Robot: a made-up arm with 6 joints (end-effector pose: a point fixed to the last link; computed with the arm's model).
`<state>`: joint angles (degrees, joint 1 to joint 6).
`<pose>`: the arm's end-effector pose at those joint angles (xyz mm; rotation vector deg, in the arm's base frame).
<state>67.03 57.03 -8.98 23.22 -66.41 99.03</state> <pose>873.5 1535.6 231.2 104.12 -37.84 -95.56</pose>
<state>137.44 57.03 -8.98 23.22 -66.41 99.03</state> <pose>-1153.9 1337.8 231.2 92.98 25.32 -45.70</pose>
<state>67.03 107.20 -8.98 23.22 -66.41 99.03</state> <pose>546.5 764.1 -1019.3 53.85 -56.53 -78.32</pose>
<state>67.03 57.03 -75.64 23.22 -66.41 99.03</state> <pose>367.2 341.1 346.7 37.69 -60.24 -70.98</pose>
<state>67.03 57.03 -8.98 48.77 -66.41 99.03</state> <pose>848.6 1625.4 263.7 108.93 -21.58 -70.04</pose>
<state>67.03 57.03 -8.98 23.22 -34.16 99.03</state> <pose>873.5 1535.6 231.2 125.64 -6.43 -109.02</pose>
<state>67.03 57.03 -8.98 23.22 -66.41 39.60</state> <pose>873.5 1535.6 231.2 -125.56 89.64 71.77</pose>
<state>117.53 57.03 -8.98 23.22 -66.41 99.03</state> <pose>-629.3 1650.8 231.2 98.75 9.12 -60.45</pose>
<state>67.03 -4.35 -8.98 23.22 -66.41 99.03</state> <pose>609.1 911.9 1912.1 -141.71 -3.88 86.76</pose>
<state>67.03 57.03 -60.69 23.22 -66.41 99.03</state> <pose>470.4 584.6 188.2 52.33 -56.93 -77.67</pose>
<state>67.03 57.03 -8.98 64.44 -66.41 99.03</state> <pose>813.7 1673.3 277.3 109.60 -12.00 -54.33</pose>
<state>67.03 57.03 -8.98 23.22 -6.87 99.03</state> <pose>873.5 1535.6 231.2 -134.01 -24.95 111.20</pose>
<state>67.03 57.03 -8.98 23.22 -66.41 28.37</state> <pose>873.5 1535.6 231.2 -118.57 92.37 60.14</pose>
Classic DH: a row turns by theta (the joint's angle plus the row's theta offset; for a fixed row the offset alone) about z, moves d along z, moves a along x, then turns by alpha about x. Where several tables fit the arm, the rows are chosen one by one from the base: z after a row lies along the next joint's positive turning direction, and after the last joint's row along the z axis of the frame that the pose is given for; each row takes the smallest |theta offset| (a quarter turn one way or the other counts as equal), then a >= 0, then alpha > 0; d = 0 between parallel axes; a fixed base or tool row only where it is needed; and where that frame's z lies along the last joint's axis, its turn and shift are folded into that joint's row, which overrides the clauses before.
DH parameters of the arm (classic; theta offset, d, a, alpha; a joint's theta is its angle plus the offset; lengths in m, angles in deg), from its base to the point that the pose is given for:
joint 1: 0 0.501 0 -90
joint 2: -90 0 1.423 180
joint 3: 0 0 0 -90
joint 4: 0 -1.182 0 90
joint 5: 0 0.223 0 -90
joint 6: 90 0 0 90
tool (fixed): -90 0 0 0

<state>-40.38 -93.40 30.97 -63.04 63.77 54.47</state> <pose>-1530.9 1169.3 1504.5 17.05 -165.41 -33.70</pose>
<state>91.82 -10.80 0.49 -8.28 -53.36 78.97</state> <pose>192.0 905.3 2098.7 -83.42 -32.21 107.72</pose>
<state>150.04 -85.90 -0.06 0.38 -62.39 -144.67</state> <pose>1268.0 -473.5 1781.7 -51.15 -148.98 -56.89</pose>
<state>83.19 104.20 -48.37 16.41 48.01 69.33</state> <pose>255.0 331.5 -448.5 -110.17 37.02 135.79</pose>
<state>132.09 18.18 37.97 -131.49 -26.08 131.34</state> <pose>-1190.6 1097.8 2096.0 43.59 -24.17 145.49</pose>
